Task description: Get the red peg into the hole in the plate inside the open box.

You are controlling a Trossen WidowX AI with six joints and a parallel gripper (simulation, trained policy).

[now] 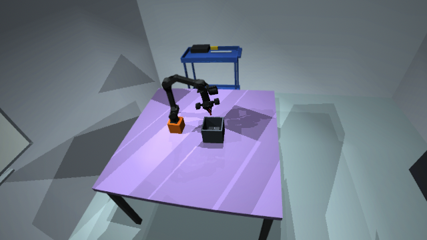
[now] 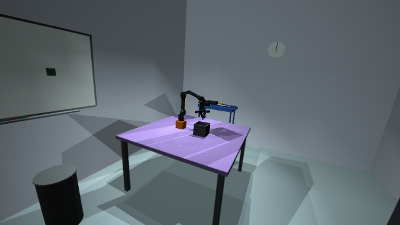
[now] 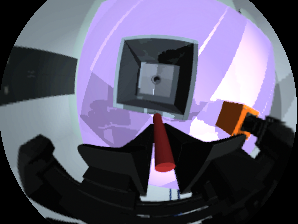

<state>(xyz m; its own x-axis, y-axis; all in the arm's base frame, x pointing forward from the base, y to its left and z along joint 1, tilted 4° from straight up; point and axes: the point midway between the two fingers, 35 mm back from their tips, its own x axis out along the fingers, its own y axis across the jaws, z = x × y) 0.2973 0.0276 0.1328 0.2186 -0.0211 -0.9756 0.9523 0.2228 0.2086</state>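
My gripper tip is 3 cm short of the pale plate, 8 cm to the left of it and 14 cm above it. Round my gripper tip: red peg: 2 cm above.
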